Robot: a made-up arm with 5 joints. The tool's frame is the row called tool. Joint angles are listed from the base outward.
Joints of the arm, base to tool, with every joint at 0 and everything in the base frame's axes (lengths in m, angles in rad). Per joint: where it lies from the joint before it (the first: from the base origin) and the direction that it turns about. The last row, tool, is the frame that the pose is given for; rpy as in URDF.
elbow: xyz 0 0 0.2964 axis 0 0 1
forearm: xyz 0 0 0 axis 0 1 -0.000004
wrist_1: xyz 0.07 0 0.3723 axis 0 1 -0.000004
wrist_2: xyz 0.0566 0 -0.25 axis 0 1 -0.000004
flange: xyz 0.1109 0 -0.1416 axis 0 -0.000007 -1
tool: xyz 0 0 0 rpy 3.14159 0 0
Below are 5 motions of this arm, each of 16 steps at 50 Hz.
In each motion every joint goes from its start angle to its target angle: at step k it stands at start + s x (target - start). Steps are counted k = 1, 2, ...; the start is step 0. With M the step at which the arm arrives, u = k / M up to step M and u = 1 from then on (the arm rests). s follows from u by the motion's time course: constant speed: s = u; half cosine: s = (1 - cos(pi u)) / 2; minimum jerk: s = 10 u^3 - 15 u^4 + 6 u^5.
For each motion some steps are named. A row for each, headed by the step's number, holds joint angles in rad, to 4 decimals.
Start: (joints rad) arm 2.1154 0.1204 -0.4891 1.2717 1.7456
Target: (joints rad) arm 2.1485 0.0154 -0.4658 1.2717 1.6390
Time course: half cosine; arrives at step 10
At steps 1, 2, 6, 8, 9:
1: 2.1162 0.1178 -0.4885 1.2717 1.7430
2: 2.1186 0.1104 -0.4869 1.2717 1.7354
6: 2.1371 0.0517 -0.4738 1.2717 1.6758
8: 2.1453 0.0254 -0.4680 1.2717 1.6492
9: 2.1477 0.0180 -0.4664 1.2717 1.6416

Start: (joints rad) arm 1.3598 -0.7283 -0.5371 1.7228 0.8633
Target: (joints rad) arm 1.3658 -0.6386 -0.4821 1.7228 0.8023
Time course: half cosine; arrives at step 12
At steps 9, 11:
9: 1.3649 -0.6517 -0.4902 1.7228 0.8112
11: 1.3657 -0.6401 -0.4830 1.7228 0.8033

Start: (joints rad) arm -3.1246 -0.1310 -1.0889 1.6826 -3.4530
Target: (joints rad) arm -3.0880 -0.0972 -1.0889 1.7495 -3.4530
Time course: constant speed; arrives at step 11
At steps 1, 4, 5, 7, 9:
1: -3.1213 -0.1279 -1.0889 1.6887 -3.4530
4: -3.1113 -0.1187 -1.0889 1.7069 -3.4530
5: -3.1080 -0.1156 -1.0889 1.7130 -3.4530
7: -3.1013 -0.1095 -1.0889 1.7252 -3.4530
9: -3.0947 -0.1033 -1.0889 1.7373 -3.4530

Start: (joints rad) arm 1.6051 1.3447 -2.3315 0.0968 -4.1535
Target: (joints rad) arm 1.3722 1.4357 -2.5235 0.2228 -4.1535
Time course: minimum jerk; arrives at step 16
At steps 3, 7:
3: 1.5937 1.3491 -2.3409 0.1029 -4.1535
7: 1.5157 1.3796 -2.4052 0.1452 -4.1535

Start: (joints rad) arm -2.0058 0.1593 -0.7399 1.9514 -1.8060
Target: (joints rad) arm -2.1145 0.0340 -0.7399 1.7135 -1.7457
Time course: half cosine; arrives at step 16
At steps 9, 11, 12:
9: -2.0708 0.0844 -0.7399 1.8092 -1.7700
11: -2.0903 0.0618 -0.7399 1.7664 -1.7591
12: -2.0986 0.0523 -0.7399 1.7483 -1.7545

